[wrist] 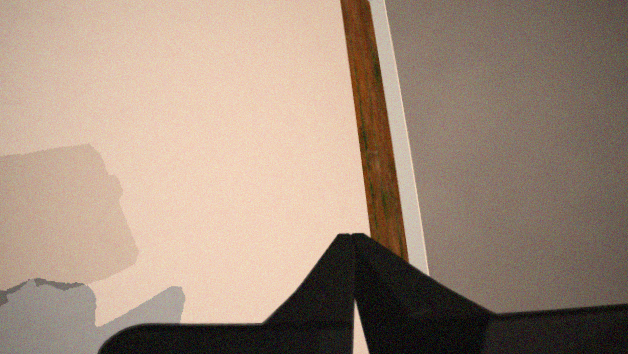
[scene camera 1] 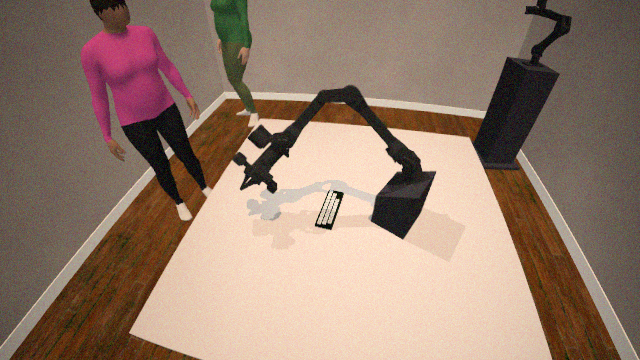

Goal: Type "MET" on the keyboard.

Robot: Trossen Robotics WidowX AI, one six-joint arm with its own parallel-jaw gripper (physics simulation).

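Where they show: gripper, fingertip midpoint: [wrist: 350, 246] [scene camera 1: 240, 189]; arm's base at its link origin: [scene camera 1: 415, 178].
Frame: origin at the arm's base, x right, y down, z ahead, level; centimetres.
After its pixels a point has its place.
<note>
A small keyboard [scene camera 1: 329, 210] @[x -0.4, y 18.1, z 30.3 cm] with white keys and a dark frame lies flat on the pale surface in the scene view, between the arm's base and the gripper's shadow. Its letters are too small to read. My gripper [scene camera 1: 243, 187] @[x -4.9, y 3.0, z 62.1 cm] [wrist: 350, 246] @[x -4.9, y 3.0, z 62.1 cm] is shut and empty, with its fingertips meeting. It hangs above the surface, to the left of the keyboard in the scene view, tilted down and leftward. The keyboard does not show in the wrist view.
The arm's dark base block [scene camera 1: 402, 205] @[x -10.2, y 3.1, z 5.8 cm] stands right of the keyboard. A person in pink [scene camera 1: 132, 75] stands at the left edge of the pale surface [scene camera 1: 320, 300] @[x -36.4, y 19.7, z 32.1 cm], and a person in green [scene camera 1: 232, 30] stands behind. A dark pedestal [scene camera 1: 517, 110] with another arm stands at the back right.
</note>
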